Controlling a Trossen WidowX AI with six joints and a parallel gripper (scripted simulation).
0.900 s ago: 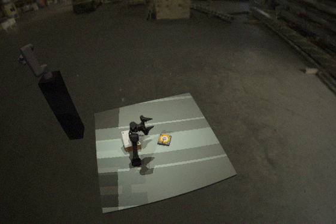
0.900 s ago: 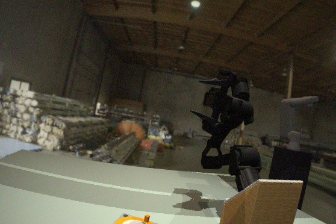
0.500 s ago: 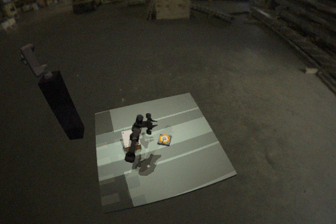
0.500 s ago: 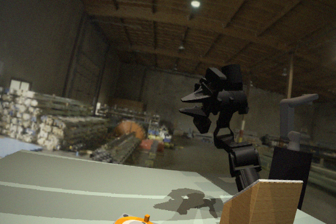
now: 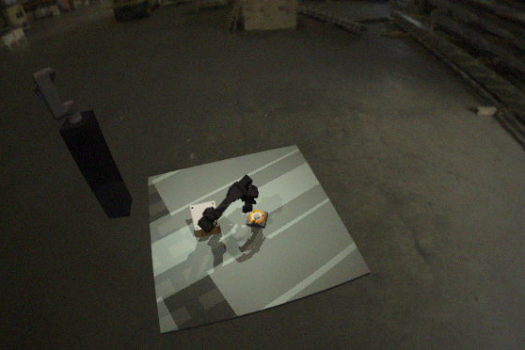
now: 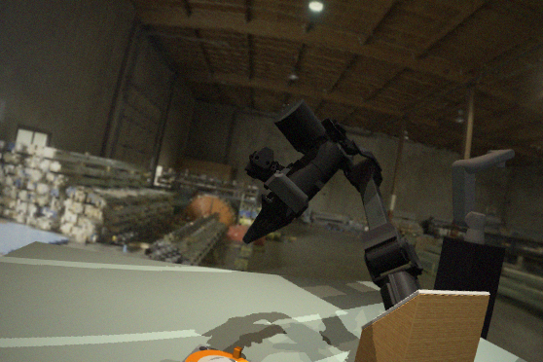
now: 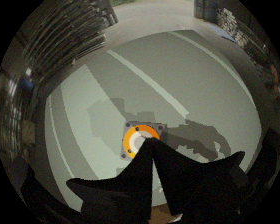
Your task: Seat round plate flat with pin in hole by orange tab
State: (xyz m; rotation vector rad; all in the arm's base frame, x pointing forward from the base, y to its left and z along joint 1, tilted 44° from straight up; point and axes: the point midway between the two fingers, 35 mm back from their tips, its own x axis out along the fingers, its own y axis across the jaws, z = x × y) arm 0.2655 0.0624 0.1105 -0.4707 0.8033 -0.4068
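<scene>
The plate is 1 cm behind my gripper tip, 2 cm to the left of it and 18 cm below it. Also, from my gripper tip: grey square base (1 cm ahead, 4 cm to the left, 20 cm below).
</scene>
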